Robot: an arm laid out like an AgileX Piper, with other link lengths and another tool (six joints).
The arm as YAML. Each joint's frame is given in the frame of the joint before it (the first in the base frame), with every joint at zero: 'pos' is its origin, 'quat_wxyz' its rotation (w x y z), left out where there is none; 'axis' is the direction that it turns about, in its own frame. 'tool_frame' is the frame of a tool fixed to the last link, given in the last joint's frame.
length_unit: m
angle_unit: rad
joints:
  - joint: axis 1
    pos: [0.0, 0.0, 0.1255]
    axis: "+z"
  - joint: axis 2
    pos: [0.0, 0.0, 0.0]
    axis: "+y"
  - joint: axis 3
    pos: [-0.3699, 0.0, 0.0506]
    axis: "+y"
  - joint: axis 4
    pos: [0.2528, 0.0, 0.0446]
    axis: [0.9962, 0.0, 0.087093]
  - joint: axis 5
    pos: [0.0, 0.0, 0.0]
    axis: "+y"
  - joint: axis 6
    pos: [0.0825, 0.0, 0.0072]
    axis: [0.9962, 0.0, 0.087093]
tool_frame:
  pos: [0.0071, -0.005, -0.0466]
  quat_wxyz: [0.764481, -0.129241, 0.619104, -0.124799]
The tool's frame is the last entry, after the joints.
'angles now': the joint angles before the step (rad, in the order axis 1, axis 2, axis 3, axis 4, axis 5, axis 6). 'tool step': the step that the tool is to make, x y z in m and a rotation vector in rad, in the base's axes. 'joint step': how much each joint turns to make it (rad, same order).
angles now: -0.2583, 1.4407, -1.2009, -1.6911, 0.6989, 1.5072
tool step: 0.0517, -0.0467, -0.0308, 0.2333, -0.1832, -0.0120
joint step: -0.1441, 0.1648, -0.1032, -0.0001, -0.1610, 0.3089
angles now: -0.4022, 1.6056, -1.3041, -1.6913, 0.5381, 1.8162
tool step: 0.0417, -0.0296, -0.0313, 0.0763, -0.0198, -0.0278
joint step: -0.0371, 0.1498, -0.0960, -0.0019, -0.0224, 0.0870
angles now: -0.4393, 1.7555, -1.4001, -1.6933, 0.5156, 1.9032
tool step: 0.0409, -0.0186, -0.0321, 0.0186, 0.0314, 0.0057
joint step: -0.0001, 0.1418, -0.1043, -0.0017, -0.0063, 0.0039
